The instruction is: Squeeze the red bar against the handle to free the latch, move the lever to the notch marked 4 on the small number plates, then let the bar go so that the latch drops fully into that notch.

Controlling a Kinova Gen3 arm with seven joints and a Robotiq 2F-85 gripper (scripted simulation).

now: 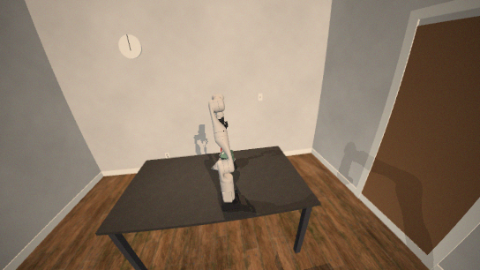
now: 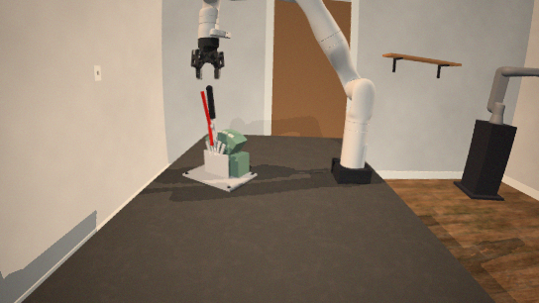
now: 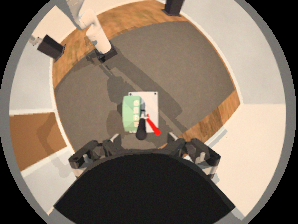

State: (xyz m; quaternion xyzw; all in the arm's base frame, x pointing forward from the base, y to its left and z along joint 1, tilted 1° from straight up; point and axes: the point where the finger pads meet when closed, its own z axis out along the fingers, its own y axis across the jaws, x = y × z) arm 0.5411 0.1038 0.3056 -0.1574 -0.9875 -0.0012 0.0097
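Right now the red bar is 10 mm behind my hand, 20 mm to the left of it and 170 mm below it.
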